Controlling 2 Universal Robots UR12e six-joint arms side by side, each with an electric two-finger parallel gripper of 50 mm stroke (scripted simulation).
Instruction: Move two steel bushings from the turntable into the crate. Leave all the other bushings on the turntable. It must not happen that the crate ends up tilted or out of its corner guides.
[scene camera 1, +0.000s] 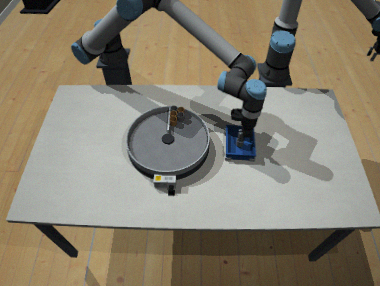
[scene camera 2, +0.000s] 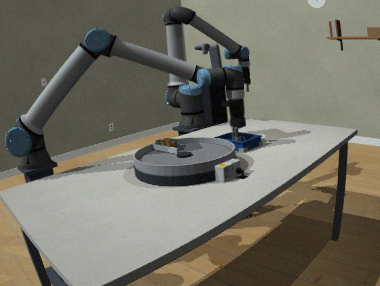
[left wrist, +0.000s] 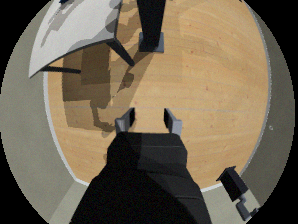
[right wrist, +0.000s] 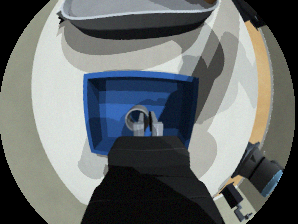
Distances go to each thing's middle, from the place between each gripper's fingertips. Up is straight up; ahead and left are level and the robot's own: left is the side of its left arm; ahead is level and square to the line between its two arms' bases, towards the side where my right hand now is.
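The blue crate (scene camera 1: 234, 152) is 2 cm below my right hand and 2 cm ahead of it.
From my left hand, the blue crate is 720 mm ahead and 150 mm below, and it is also 800 mm to the right of that hand.
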